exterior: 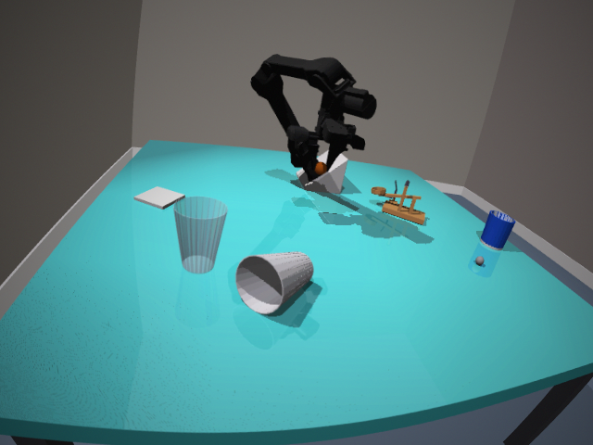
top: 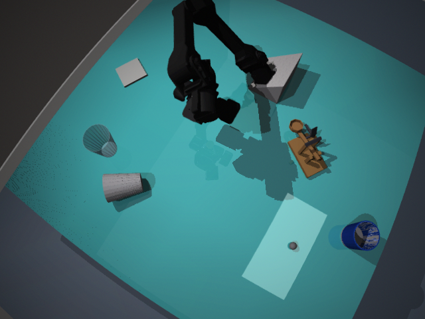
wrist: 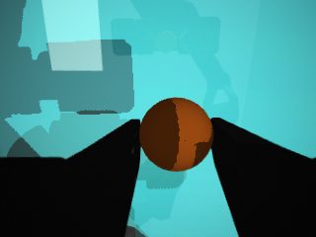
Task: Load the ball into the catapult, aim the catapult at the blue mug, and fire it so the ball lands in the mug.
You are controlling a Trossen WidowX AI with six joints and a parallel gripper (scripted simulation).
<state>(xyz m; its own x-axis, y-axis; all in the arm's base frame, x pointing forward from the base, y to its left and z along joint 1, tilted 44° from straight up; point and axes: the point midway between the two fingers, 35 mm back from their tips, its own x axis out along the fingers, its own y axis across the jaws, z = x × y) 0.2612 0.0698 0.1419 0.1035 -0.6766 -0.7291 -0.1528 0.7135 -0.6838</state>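
Now: the wooden catapult 17 cm behind my gripper tip, 29 cm to the left of it and 8 cm below it. Round my gripper tip: flat grey tile (1 cm behind, 40 cm to the right, 13 cm below); then clear cup (27 cm ahead, 24 cm to the right, 10 cm below); then orange ball (1 cm above).
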